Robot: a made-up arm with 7 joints.
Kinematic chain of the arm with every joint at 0, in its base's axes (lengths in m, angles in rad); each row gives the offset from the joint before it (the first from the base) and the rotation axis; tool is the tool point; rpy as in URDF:
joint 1: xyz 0.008 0.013 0.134 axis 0 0.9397 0.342
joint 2: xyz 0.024 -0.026 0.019 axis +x
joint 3: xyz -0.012 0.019 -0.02 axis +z
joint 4: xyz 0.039 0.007 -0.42 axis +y
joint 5: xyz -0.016 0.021 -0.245 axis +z
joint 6: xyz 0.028 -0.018 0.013 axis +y
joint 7: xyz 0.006 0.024 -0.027 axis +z
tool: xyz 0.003 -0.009 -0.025 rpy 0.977 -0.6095 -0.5
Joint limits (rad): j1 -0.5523..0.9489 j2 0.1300..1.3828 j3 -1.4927..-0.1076 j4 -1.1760..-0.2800 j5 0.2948..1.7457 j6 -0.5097..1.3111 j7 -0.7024..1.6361
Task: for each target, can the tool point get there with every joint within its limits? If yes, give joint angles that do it. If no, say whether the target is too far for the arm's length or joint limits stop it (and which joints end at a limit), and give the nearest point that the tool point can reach.
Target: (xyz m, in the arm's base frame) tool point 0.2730 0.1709 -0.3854
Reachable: yes | joints -0.2886 0.7328 -1.3238 -1.1064 1.6344 0.8834 -0.1292
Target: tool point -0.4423 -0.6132 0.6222
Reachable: no: too far | nearest point -0.3357 -0.2375 -0.2714 | short by 0.975 m
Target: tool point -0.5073 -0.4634 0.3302
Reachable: no: joint limits stop it (at a limit: joint 1, joint 2, joint 3, joint 4, joint 5, joint 6, joint 7) | nearest point -0.3357 -0.2375 -0.2714 | short by 0.665 m
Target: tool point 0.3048 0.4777 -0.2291
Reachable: yes | joints -0.0921 0.9343 -0.3856 -0.7924 1.0870 0.3396 0.0963
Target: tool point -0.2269 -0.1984 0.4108
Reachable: no: joint limits stop it (at a limit: joint 1, joint 2, joint 3, joint 4, joint 5, joint 6, joint 7) | nearest point -0.3357 -0.2375 -0.2714 | short by 0.692 m
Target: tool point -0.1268 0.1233 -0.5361
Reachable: yes | joints 0.3560 0.2670 -0.8393 -0.3519 1.4542 0.9283 1.0898
